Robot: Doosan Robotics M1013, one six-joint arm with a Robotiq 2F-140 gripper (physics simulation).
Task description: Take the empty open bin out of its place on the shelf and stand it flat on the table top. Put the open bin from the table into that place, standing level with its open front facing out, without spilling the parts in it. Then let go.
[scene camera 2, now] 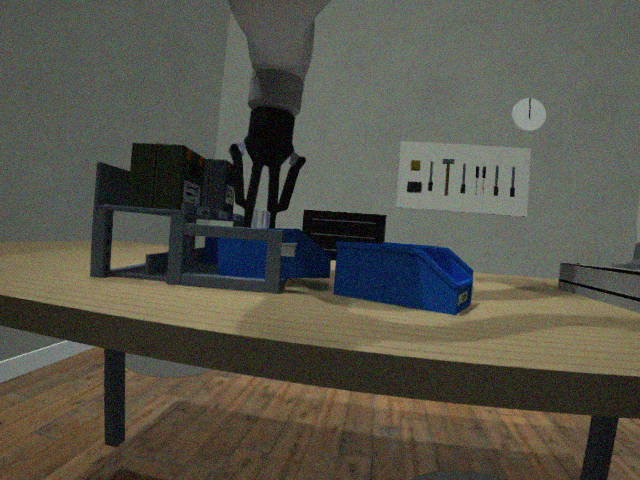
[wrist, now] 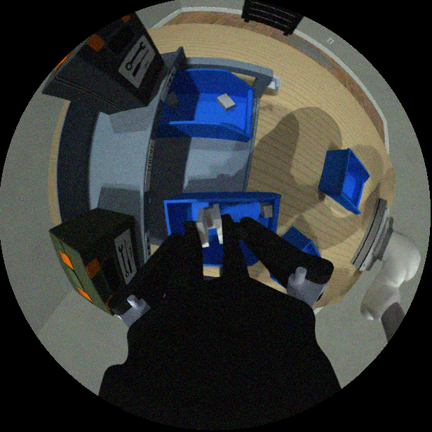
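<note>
My gripper [scene camera 2: 261,219] [wrist: 210,213] is shut on what looks like a small grey part, partly hidden by the finger pads, above a blue open bin [scene camera 2: 310,258] [wrist: 176,217]. That bin stands in the near bay of the grey shelf [scene camera 2: 175,253] [wrist: 264,75], its front sticking out past the shelf; a small grey block [wrist: 266,210] lies near its front. Another blue bin [wrist: 215,131] with small blocks stands in the far bay. The middle bay holds no bin. A blue bin [scene camera 2: 382,273] stands on the table [scene camera 2: 361,330] [wrist: 280,145]; a further blue bin [wrist: 332,170] stands behind it.
A green case [scene camera 2: 157,175] [wrist: 95,220] and a dark case [scene camera 2: 217,180] [wrist: 105,65] stand on the shelf's upper level, on either side of the gripper in the wrist view. A low grey unit [scene camera 2: 594,284] [wrist: 370,235] is at the right.
</note>
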